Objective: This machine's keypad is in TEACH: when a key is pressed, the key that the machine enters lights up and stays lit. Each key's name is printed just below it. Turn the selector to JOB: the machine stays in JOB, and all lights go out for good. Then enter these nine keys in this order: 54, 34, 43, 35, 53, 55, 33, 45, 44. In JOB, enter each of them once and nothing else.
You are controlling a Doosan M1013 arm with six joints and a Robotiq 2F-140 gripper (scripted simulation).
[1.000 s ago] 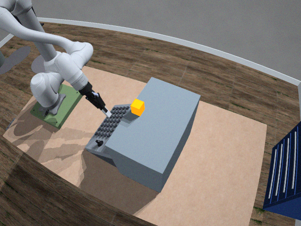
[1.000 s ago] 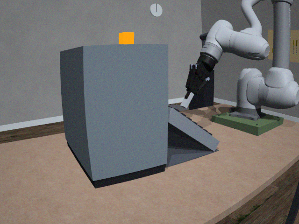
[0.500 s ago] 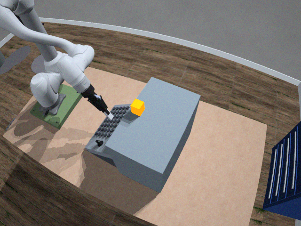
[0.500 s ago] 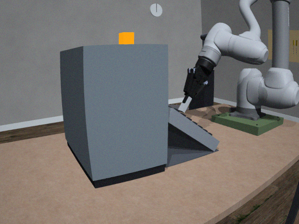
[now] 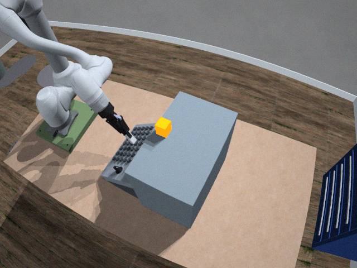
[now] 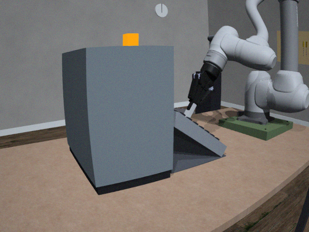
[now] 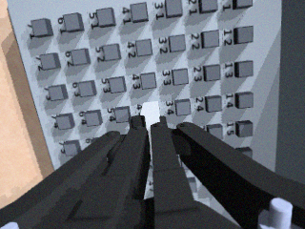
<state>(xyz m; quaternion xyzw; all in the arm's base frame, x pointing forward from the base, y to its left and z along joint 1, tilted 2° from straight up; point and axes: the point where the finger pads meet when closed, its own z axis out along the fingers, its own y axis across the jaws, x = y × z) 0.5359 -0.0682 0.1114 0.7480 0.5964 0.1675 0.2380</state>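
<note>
My hand is 4 cm above the key, 3 cm to the right of it and 3 cm short of it. The rest, counted from my hand: black selector knob 16 cm to the right, 2 cm below, 1 cm behind.
</note>
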